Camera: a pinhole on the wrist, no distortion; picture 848 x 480 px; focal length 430.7 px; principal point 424.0 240.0 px. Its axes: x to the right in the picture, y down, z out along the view. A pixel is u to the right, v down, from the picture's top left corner.
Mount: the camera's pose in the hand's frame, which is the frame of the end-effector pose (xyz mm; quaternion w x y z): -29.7 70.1 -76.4 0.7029 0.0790 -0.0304 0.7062
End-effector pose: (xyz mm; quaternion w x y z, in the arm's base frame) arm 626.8 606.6 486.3 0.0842 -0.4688 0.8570 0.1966
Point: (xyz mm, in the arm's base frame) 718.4 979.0 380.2
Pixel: outside the picture
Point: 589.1 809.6 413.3
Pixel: 576 436
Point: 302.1 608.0 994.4
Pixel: behind the camera
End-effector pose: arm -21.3 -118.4 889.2 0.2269 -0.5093 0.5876 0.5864
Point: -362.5 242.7 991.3
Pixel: 679 316
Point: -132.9 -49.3 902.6
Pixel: 537 176
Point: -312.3 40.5 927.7
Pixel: 746 188
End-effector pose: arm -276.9 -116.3 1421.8 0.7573 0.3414 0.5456 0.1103
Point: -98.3 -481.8 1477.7
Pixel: 212 416
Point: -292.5 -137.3 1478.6
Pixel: 224 423
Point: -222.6 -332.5 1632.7
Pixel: outside the picture
